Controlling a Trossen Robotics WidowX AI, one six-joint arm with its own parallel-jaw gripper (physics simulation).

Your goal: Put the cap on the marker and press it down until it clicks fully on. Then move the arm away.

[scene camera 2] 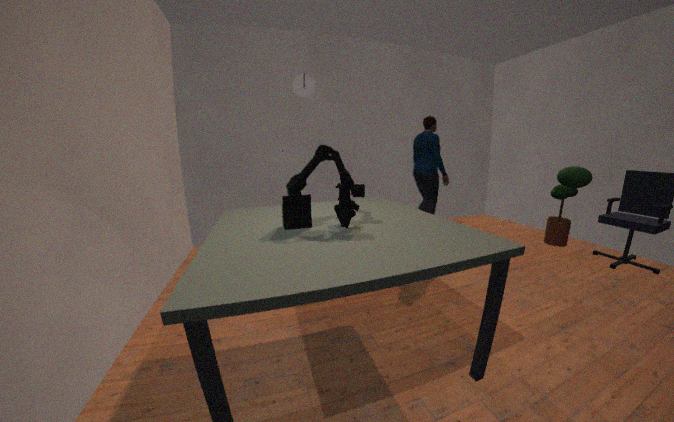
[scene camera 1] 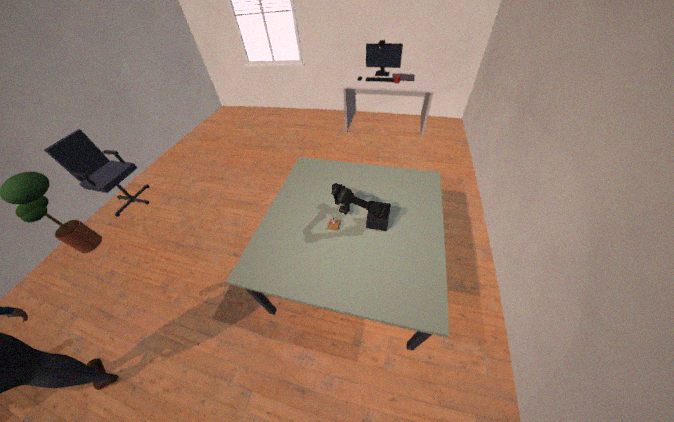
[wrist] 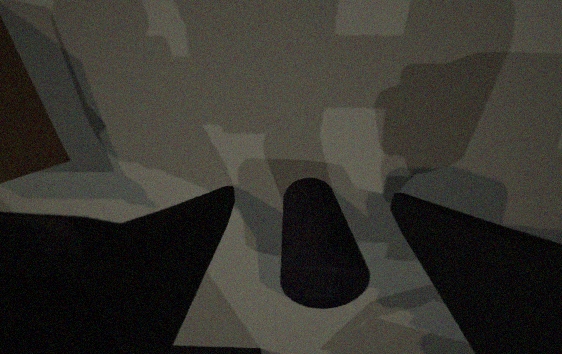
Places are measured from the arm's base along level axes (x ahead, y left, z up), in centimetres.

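Pixels of known places: gripper, between the fingertips: [scene camera 2: 344, 225] [wrist: 312, 197]; arm's base, origin of its link: [scene camera 2: 295, 200] [scene camera 1: 379, 209].
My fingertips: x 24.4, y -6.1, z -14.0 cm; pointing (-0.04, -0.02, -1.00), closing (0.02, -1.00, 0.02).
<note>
For each thing: its top centre in the pictures, then the offset to it from my fingertips. Level surfaces: height alone.
- black cap, centre of its top: [wrist: 324, 281] dx -0.3, dy +0.2, dz +5.0 cm
- small orange-brown block, centre of its top: [scene camera 1: 333, 223] dx +4.9, dy +17.2, dz +3.2 cm
- whitish marker, centre of its top: [scene camera 1: 333, 218] dx +4.9, dy +17.2, dz +8.9 cm
- green-grey table, height of its surface: dz -0.1 cm
The black cap [wrist: 322, 245] stands upright on the table, between the spread fingers in the wrist view, with gaps at both sides. My gripper [scene camera 1: 344, 211] [scene camera 2: 346, 226] [wrist: 312, 197] is open, points down and is low over the table around the cap. The small orange-brown block [scene camera 1: 334, 226] [wrist: 22, 115] sits close by, at the left edge of the wrist view. The whitish marker [scene camera 1: 333, 220] stands upright in it in scene camera 1. In scene camera 2 the gripper hides the block, and the cap cannot be made out there against the dark fingers.
The arm's black base [scene camera 1: 378, 216] [scene camera 2: 297, 212] stands on the green-grey table [scene camera 1: 380, 280] [scene camera 2: 280, 265]. Shadows of the arm lie across the table top. A desk [scene camera 1: 387, 91], an office chair [scene camera 1: 107, 175] [scene camera 2: 634, 220], a potted plant [scene camera 1: 78, 236] [scene camera 2: 557, 231] and a person [scene camera 2: 426, 155] are away from the table.
</note>
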